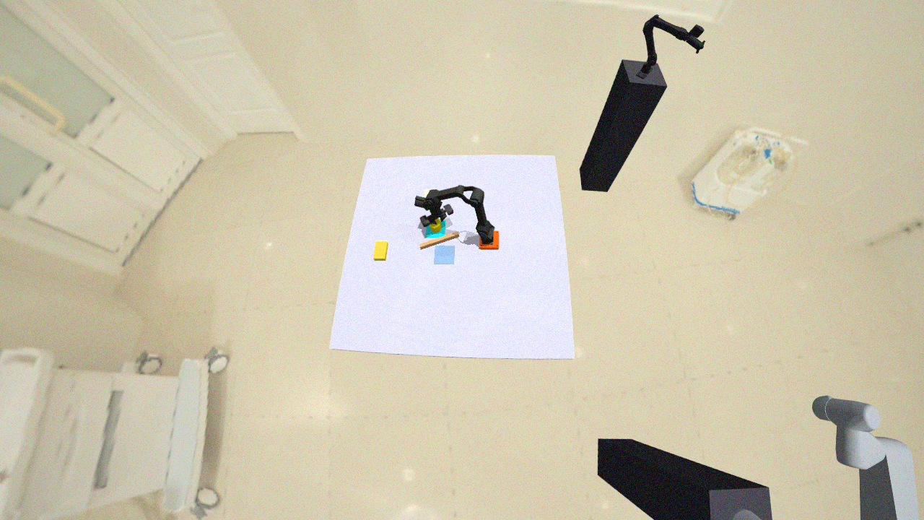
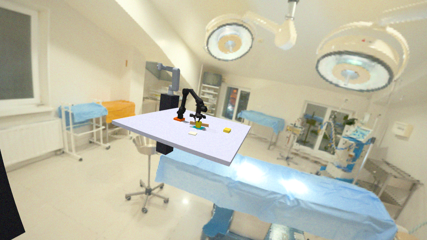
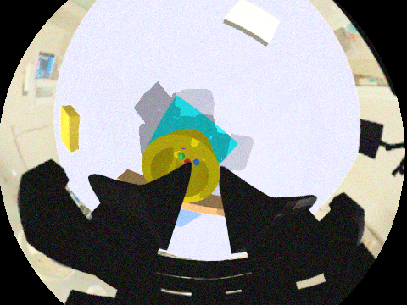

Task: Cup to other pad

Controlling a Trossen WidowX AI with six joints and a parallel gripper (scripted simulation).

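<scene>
My gripper tip is now 2 cm short of the yellow cup, 1 cm to the right of it and 2 cm above it. Round my gripper tip: teal pad (2 cm ahead, 2 cm to the left, 6 cm below); light blue pad (5 cm behind, 18 cm to the left, 6 cm below); wooden bar (1 cm behind, 10 cm to the left, 4 cm below).
</scene>
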